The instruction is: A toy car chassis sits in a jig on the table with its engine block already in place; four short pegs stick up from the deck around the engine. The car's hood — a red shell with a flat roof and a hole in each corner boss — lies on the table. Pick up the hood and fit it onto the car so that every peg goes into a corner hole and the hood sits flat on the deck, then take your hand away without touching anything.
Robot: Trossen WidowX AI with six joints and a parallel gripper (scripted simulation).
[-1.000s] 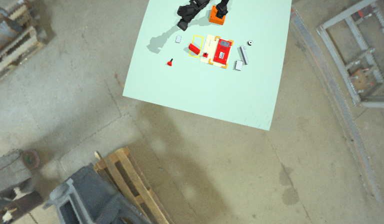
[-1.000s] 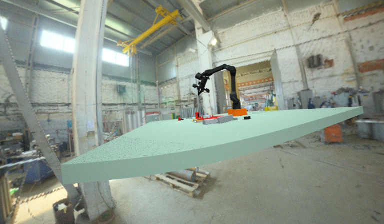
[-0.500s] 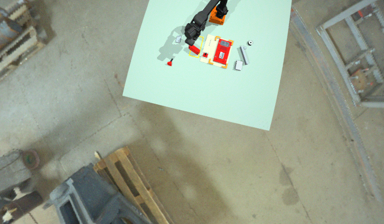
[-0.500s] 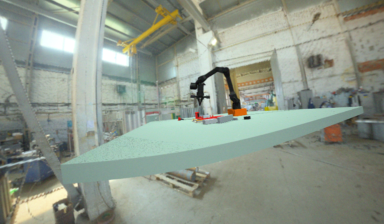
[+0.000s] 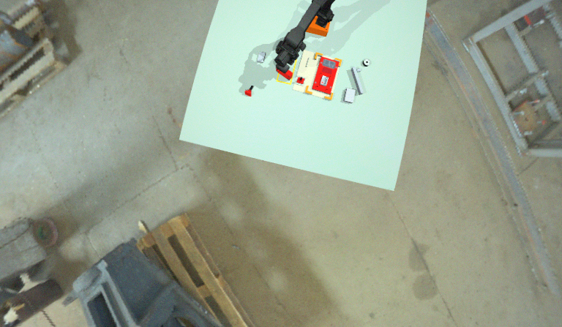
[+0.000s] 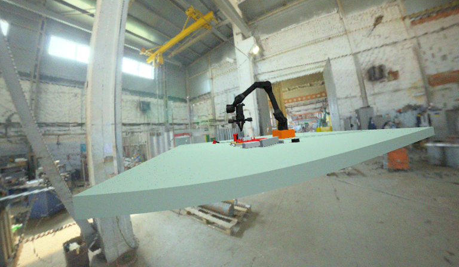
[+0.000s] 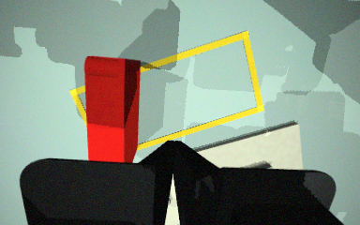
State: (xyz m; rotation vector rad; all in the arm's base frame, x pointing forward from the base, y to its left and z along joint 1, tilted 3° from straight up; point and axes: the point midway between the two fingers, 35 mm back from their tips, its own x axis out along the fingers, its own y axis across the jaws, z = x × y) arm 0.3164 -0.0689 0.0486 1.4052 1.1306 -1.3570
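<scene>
Now: the red hood 4 cm ahead of my gripper tip, 1 cm to the right of it and 5 cm below it. The rest, counted from my gripper tip: wheel 22 cm behind, 40 cm to the left, 8 cm below; then cream jig 2 cm behind, 18 cm to the left, 7 cm below.
</scene>
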